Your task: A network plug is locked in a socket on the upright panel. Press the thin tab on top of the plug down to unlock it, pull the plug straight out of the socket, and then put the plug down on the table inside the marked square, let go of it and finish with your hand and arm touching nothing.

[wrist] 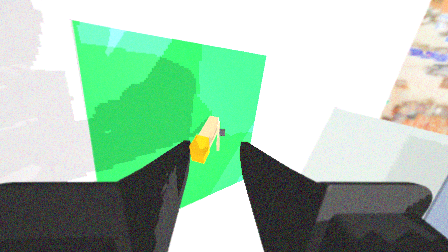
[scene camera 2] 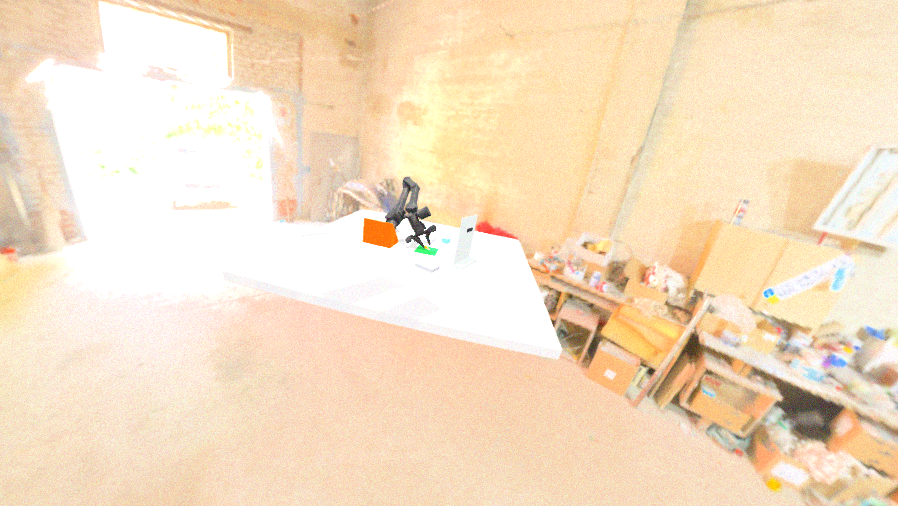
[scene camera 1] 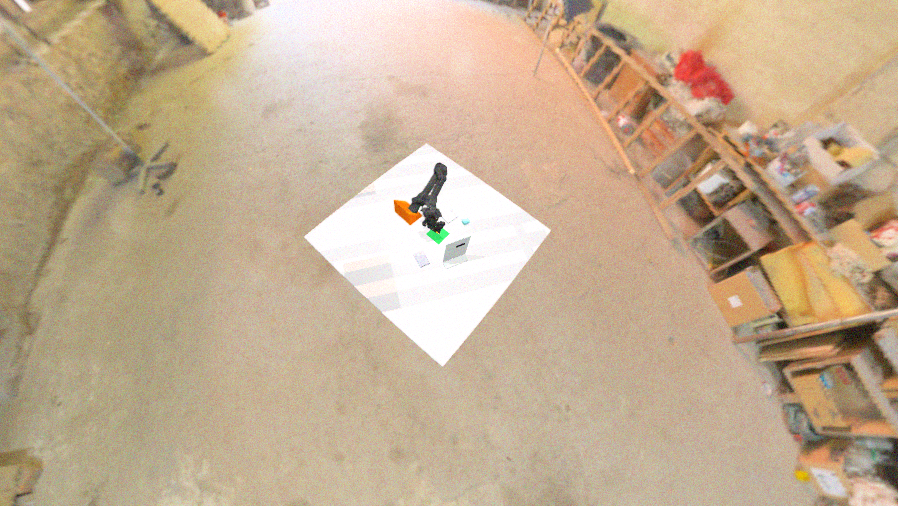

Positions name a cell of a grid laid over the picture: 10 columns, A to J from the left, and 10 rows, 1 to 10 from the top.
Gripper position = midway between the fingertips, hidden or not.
Observation:
In view: my gripper (wrist: E6), a network plug (wrist: E6) and a green marked square (wrist: D4).

